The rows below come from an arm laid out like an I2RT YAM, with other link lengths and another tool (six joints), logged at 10 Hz.
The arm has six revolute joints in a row. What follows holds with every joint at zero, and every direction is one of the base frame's. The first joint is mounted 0.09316 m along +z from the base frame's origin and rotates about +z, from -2.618 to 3.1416 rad. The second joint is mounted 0.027 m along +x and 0.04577 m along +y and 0.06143 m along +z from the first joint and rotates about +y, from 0 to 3.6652 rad. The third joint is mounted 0.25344 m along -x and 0.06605 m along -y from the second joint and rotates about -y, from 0 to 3.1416 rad. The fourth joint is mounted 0.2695 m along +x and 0.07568 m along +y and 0.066 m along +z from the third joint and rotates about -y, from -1.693 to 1.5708 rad. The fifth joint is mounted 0.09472 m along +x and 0.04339 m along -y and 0.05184 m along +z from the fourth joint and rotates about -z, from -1.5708 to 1.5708 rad. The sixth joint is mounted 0.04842 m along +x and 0.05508 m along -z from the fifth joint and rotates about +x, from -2.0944 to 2.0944 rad. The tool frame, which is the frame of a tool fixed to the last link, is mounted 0.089 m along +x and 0.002 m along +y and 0.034 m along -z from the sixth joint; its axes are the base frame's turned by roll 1.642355, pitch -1.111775 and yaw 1.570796 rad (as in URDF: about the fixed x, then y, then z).
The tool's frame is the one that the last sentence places.
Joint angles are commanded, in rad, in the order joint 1, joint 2, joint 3, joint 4, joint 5, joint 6. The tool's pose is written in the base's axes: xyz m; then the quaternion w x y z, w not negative. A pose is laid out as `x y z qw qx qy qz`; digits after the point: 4 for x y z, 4 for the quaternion.
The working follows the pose.
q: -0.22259 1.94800 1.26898 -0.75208 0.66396 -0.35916
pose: 0.3367 -0.1589 0.0725 0.2822 0.9189 0.2511 -0.1135
Where each joint sits with the arm in this pose, in the base's axes (m; each line is computed from the numbers above, not from the rounded line before):
joint 1: 0.0000 0.0000 0.0932
joint 2: 0.0364 0.0387 0.1546
joint 3: 0.1129 -0.0463 0.3902
joint 4: 0.3746 -0.0280 0.2723
joint 5: 0.4279 -0.0845 0.1857
joint 6: 0.3733 -0.1028 0.1403
the tool: 0.3367 -0.1589 0.0725

